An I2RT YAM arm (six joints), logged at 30 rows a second.
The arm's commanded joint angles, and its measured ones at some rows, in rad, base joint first. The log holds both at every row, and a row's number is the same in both.
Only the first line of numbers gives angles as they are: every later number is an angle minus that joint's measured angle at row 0.
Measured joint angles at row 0: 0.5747, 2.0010, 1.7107, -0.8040, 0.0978, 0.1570
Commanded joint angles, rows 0 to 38: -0.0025, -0.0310, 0.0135, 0.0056, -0.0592, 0.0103; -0.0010, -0.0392, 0.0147, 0.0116, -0.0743, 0.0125; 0.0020, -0.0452, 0.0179, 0.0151, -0.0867, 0.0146; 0.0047, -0.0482, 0.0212, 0.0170, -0.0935, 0.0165; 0.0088, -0.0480, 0.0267, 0.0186, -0.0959, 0.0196; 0.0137, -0.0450, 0.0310, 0.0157, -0.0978, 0.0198; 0.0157, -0.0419, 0.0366, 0.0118, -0.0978, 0.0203; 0.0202, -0.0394, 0.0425, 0.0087, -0.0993, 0.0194; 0.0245, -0.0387, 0.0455, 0.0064, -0.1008, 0.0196; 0.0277, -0.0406, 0.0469, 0.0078, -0.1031, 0.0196; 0.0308, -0.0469, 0.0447, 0.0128, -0.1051, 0.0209; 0.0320, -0.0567, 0.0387, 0.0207, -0.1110, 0.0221; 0.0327, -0.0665, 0.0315, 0.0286, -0.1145, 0.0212; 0.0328, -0.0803, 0.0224, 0.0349, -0.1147, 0.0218; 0.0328, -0.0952, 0.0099, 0.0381, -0.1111, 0.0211; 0.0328, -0.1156, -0.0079, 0.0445, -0.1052, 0.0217; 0.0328, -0.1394, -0.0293, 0.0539, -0.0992, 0.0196; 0.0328, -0.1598, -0.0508, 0.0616, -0.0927, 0.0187; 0.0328, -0.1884, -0.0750, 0.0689, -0.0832, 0.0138; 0.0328, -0.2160, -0.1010, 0.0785, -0.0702, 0.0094; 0.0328, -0.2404, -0.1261, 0.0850, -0.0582, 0.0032; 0.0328, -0.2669, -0.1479, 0.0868, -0.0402, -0.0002; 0.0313, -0.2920, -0.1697, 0.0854, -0.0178, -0.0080; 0.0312, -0.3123, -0.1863, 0.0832, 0.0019, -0.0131; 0.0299, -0.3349, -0.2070, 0.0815, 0.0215, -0.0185; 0.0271, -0.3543, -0.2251, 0.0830, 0.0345, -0.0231; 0.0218, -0.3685, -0.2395, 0.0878, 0.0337, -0.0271; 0.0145, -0.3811, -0.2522, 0.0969, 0.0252, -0.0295; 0.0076, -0.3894, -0.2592, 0.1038, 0.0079, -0.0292; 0.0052, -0.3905, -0.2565, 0.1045, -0.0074, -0.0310; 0.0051, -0.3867, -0.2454, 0.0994, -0.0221, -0.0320; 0.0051, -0.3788, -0.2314, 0.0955, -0.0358, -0.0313; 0.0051, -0.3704, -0.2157, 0.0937, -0.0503, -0.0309; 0.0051, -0.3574, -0.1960, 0.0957, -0.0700, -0.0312; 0.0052, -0.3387, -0.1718, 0.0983, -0.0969, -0.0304; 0.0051, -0.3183, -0.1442, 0.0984, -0.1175, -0.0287; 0.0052, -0.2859, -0.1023, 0.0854, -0.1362, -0.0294; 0.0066, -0.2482, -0.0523, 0.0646, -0.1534, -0.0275; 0.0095, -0.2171, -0.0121, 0.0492, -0.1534, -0.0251
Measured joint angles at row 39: 0.0069, -0.2865, -0.1030, 0.0718, -0.0843, -0.0199
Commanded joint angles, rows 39 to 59: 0.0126, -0.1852, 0.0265, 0.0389, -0.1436, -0.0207; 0.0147, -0.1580, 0.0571, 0.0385, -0.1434, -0.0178; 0.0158, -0.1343, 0.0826, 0.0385, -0.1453, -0.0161; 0.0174, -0.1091, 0.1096, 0.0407, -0.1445, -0.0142; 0.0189, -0.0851, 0.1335, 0.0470, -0.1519, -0.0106; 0.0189, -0.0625, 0.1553, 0.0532, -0.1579, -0.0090; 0.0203, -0.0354, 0.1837, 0.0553, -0.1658, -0.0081; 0.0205, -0.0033, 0.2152, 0.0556, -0.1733, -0.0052; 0.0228, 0.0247, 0.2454, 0.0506, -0.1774, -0.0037; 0.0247, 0.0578, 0.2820, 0.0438, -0.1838, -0.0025; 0.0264, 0.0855, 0.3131, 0.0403, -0.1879, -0.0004; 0.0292, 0.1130, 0.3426, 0.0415, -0.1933, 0.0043; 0.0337, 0.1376, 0.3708, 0.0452, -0.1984, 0.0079; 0.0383, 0.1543, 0.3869, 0.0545, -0.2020, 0.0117; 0.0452, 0.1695, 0.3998, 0.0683, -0.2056, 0.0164; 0.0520, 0.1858, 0.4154, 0.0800, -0.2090, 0.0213; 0.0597, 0.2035, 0.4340, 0.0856, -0.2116, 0.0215; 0.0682, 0.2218, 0.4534, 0.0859, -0.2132, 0.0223; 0.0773, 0.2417, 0.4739, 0.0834, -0.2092, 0.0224; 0.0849, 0.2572, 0.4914, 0.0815, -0.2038, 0.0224; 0.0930, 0.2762, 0.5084, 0.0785, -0.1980, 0.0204
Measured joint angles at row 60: 0.0660, 0.2423, 0.4570, 0.0798, -0.1785, 0.0110
